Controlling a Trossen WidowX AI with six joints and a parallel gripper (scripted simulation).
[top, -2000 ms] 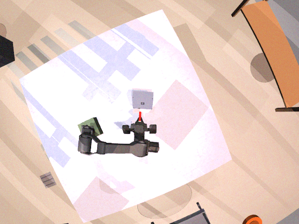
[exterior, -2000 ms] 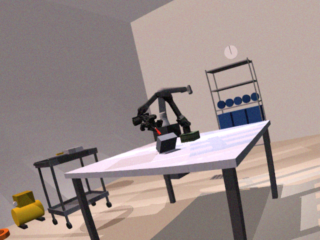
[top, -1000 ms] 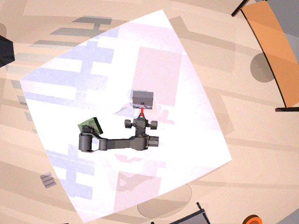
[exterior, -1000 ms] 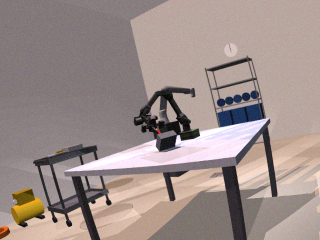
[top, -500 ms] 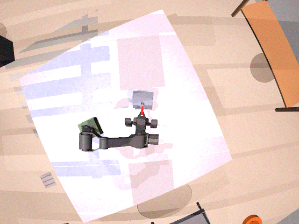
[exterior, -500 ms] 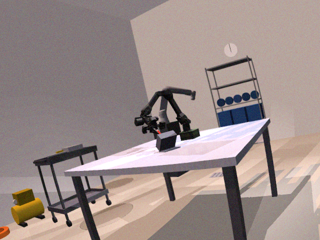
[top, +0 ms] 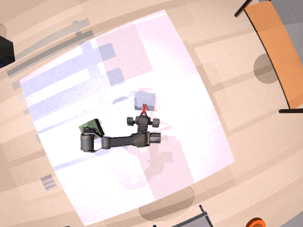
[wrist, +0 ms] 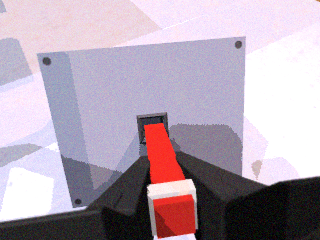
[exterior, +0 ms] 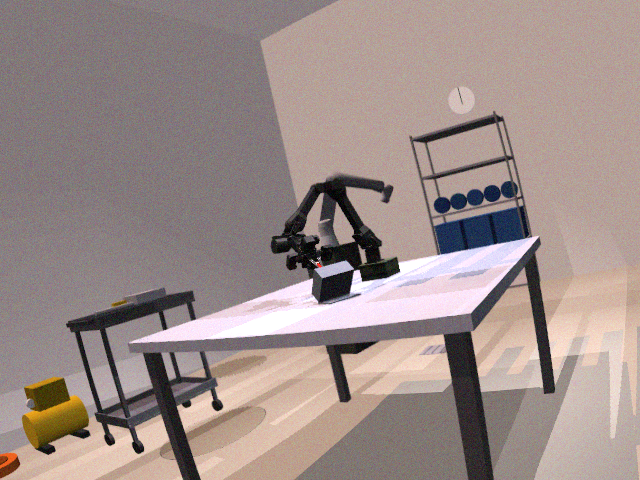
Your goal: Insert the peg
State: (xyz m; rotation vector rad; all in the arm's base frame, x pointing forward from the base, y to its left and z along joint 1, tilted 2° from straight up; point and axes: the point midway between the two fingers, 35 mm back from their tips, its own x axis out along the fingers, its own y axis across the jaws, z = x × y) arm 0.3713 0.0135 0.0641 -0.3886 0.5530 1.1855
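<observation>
Now: the panel 6 cm to the left of my gripper tip, 5 cm below it and 2 cm ahead of it. The rest, counted from my gripper tip: red peg (1 cm to the right, 1 cm above).
</observation>
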